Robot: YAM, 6 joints.
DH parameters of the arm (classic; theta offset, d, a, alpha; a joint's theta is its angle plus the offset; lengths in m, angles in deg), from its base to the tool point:
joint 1: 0 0.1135 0.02 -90
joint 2: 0 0 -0.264 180
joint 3: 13.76 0 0.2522 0
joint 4: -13.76 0 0.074 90
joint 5: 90 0 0 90
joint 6: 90 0.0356 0 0
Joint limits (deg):
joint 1: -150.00..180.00
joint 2: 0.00..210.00
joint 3: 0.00..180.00
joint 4: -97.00..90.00
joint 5: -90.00..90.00
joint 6: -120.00..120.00
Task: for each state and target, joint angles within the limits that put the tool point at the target. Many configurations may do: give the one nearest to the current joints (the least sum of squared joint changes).
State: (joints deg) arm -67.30 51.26 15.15 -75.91 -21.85 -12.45
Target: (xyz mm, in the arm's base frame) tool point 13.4 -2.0 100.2
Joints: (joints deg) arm -67.31 51.95 5.99 -80.30 -19.00 -12.45
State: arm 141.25 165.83 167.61 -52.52 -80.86 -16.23
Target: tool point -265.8 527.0 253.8
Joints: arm 113.58 164.14 173.12 -28.51 -67.13 -16.23
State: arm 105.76 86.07 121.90 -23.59 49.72 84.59
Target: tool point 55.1 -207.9 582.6
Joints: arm 97.13 33.81 125.30 -35.18 54.23 84.59
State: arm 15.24 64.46 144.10 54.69 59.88 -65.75
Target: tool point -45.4 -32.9 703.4
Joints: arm 5.60 75.31 142.21 49.41 52.69 -65.75
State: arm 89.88 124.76 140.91 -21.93 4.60 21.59
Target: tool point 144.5 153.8 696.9
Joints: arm 48.57 100.45 160.34 -11.27 10.63 21.59
